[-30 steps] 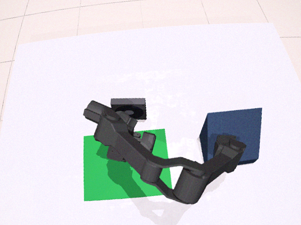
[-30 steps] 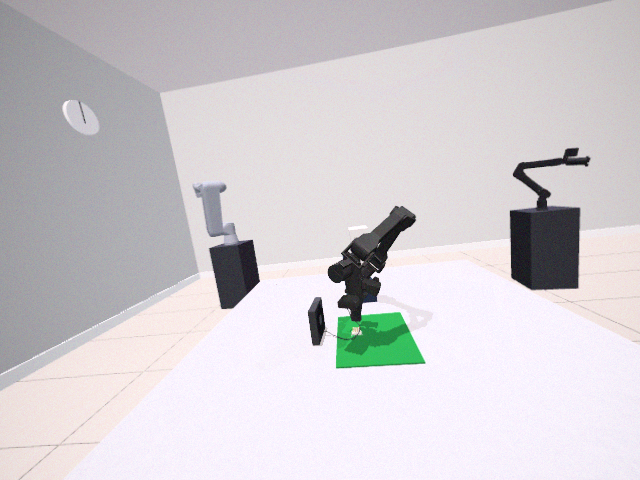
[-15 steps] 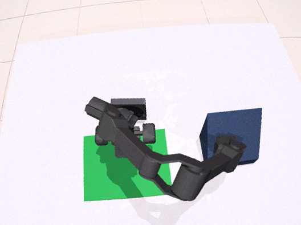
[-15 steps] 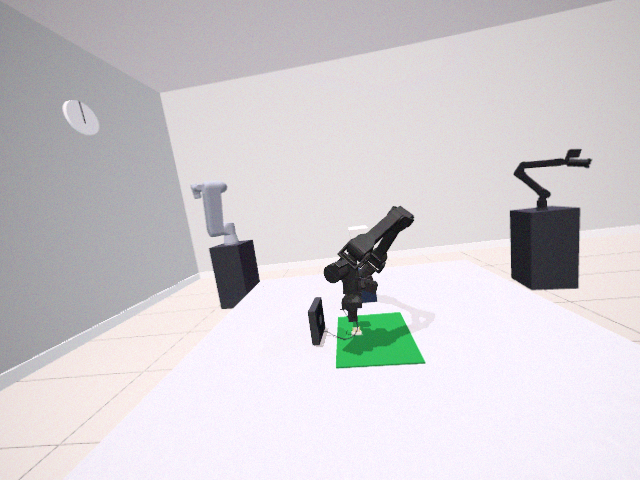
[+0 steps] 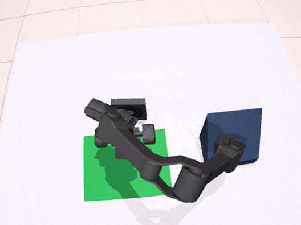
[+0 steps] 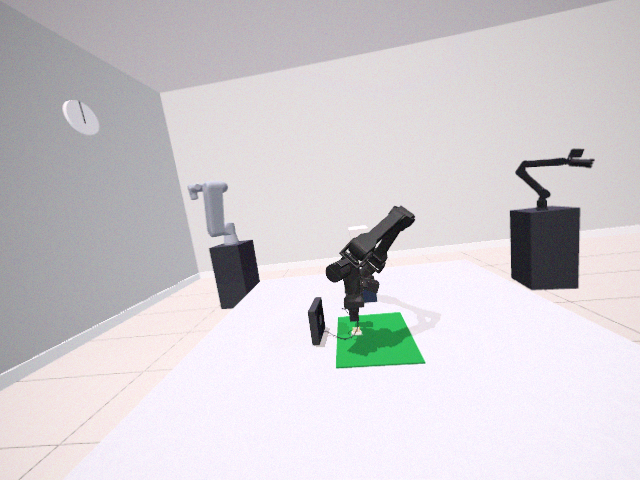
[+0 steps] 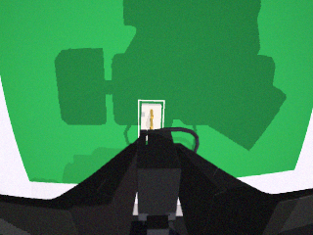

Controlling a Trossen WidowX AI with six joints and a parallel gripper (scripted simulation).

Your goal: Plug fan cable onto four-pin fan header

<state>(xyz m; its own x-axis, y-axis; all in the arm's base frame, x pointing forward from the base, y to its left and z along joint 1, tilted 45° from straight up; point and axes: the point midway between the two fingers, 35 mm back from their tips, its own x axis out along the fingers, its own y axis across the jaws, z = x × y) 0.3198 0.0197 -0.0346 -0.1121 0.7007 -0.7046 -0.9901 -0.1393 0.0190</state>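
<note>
The white four-pin header lies 1 cm to the right of my gripper tip and 6 cm below it. The rest, counted from my gripper tip: dark plug (1 cm to the right, 1 cm above); then black fan (13 cm to the right, 1 cm below); then green board (1 cm ahead, 5 cm to the left, 8 cm below).
</note>
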